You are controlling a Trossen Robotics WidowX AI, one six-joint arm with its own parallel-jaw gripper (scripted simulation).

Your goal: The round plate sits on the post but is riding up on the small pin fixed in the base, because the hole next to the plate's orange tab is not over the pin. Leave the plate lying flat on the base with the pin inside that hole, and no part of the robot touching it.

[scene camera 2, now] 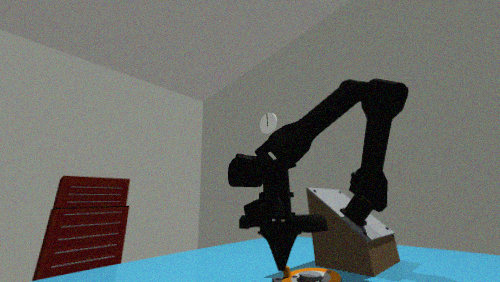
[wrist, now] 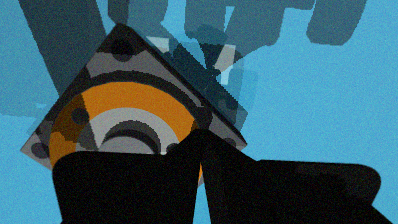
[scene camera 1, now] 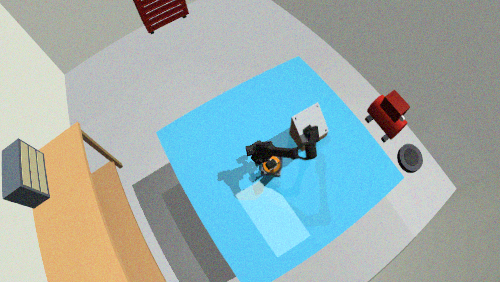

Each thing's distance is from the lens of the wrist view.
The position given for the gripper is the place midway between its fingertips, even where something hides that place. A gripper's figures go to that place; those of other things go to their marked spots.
gripper (wrist: 200, 135): 11 cm
round plate (wrist: 117, 105): 13 cm
